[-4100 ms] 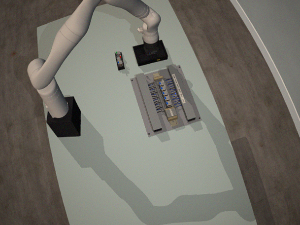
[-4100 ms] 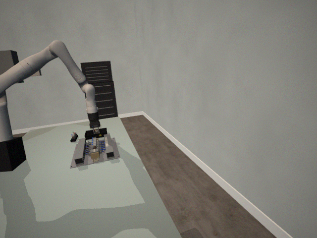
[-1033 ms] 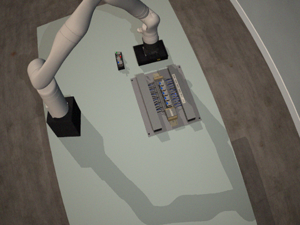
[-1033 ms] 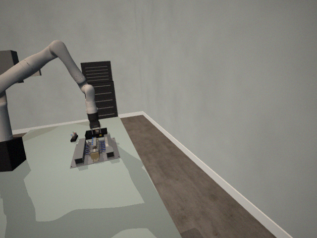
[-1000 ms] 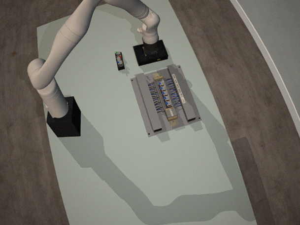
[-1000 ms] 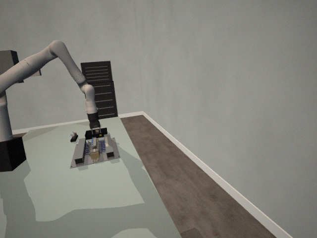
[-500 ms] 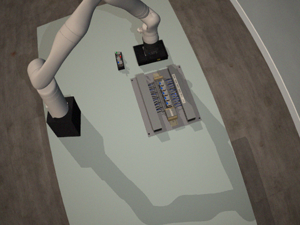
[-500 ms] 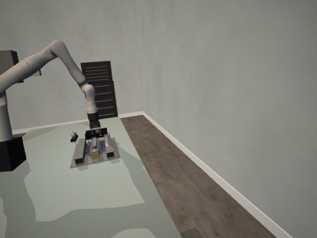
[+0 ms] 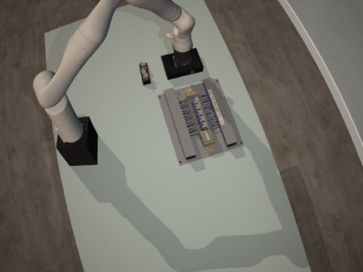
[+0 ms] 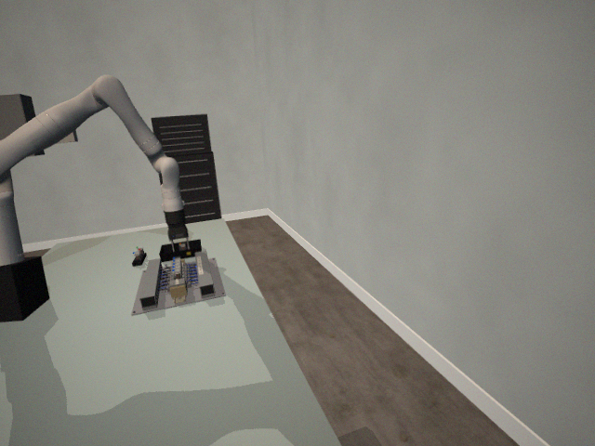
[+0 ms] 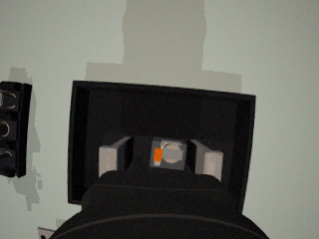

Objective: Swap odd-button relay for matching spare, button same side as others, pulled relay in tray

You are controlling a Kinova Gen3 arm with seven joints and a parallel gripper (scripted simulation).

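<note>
My gripper is now 2 cm above the black tray. Round my hand: spare holder 17 cm behind, 3 cm to the left, 3 cm below.
</note>
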